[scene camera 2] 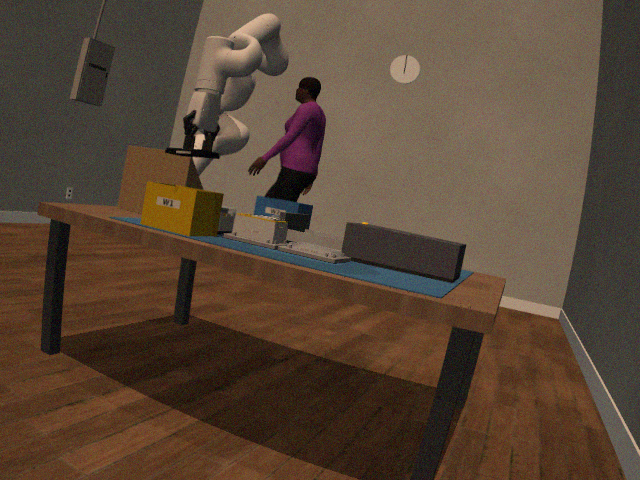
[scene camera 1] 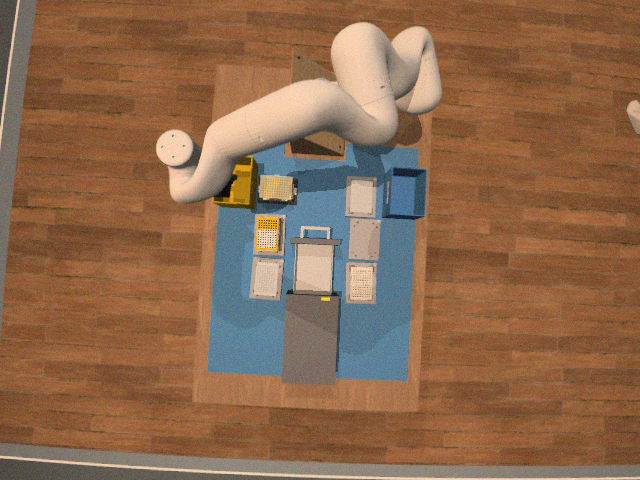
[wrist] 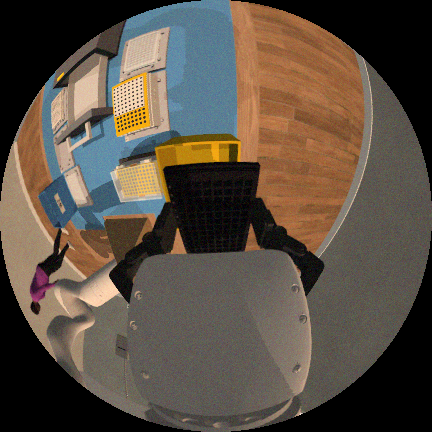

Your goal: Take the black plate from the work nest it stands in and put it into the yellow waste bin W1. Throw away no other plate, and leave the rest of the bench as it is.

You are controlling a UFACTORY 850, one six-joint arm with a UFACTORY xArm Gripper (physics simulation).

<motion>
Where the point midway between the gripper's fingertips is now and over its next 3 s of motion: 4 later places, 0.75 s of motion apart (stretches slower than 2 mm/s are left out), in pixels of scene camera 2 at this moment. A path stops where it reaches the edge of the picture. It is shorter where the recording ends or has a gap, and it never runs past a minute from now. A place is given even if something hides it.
My gripper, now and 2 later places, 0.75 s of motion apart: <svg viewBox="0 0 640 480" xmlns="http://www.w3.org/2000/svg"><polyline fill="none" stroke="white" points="197,152 191,175 197,142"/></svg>
</motion>
